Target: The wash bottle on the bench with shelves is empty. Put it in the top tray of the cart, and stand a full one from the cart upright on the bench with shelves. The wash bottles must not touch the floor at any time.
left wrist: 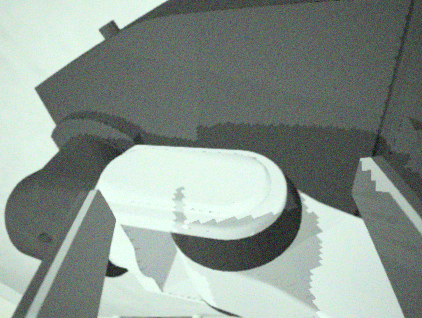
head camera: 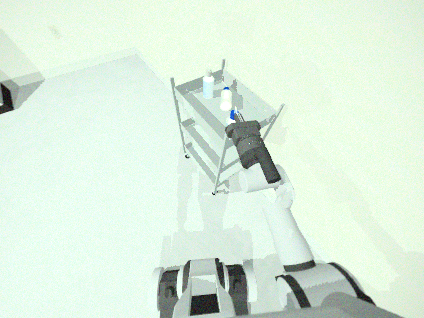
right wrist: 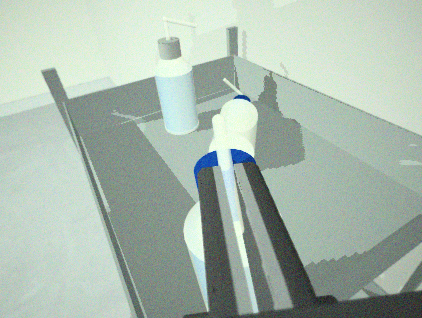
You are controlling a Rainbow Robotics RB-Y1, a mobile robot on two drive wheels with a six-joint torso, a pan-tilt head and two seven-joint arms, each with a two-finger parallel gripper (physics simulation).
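Places are measured from the robot's base along level axes (x left, y back, z up), in centimetres.
Where they show: left gripper, between the fingertips: (left wrist: 228, 190); right gripper, between the fingertips: (head camera: 237, 114) (right wrist: 227, 182).
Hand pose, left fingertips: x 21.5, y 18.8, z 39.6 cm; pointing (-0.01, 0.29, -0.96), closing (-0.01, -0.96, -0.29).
Note:
Each offset is from my left fingertips to the top centre of the thing. "pt": to the spot under its first point. Level surfaces: height alone.
A wash bottle with a blue cap and light blue body {dz +45.6, dx -36.2, dy -81.1 cm} (head camera: 233, 115) (right wrist: 204, 162) stands at the cart's near end. My right gripper (head camera: 239, 118) (right wrist: 227, 182) is nearly closed on its thin white spout; the fingers hide much of the cap and body. A whitish blue-capped bottle {dz +33.8, dx -36.6, dy -108.9 cm} (head camera: 226, 99) (right wrist: 240, 117) lies on its side in the top tray {dz +26.6 cm} (head camera: 202, 114) (right wrist: 320, 195), base towards me. A grey-capped bottle with light blue body {dz +44.0, dx -28.3, dy -113.6 cm} (head camera: 208, 87) (right wrist: 177, 102) stands upright farther back. My left gripper (left wrist: 228, 190) is open and empty. The bench does not show.
The cart's corner posts (head camera: 179, 115) (right wrist: 54, 84) rise above the tray, and lower shelves show beneath it. A dark object (head camera: 6, 97) shows at the left edge of the head view. Below my left fingers are a white rounded part {pt dz -10.6, dx -11.4, dy +6.6 cm} (left wrist: 200, 182) and dark grey panels (left wrist: 240, 75).

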